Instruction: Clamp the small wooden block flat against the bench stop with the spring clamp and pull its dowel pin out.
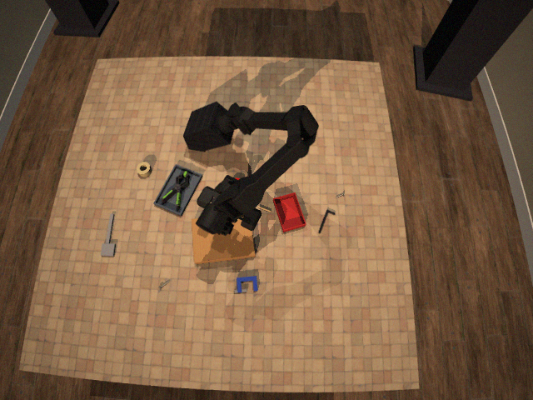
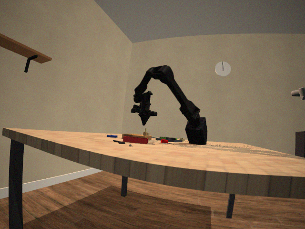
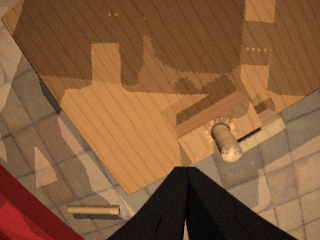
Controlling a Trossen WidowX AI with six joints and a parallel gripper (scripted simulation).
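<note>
Right now my hand is 8 cm above the dowel pin and 2 cm to the left of it. The rest, counted from my hand: small wooden block (9 cm below, 2 cm to the right); wooden board (12 cm below, 5 cm ahead, 3 cm to the right); red knob (15 cm behind, 12 cm below, 2 cm to the right).
</note>
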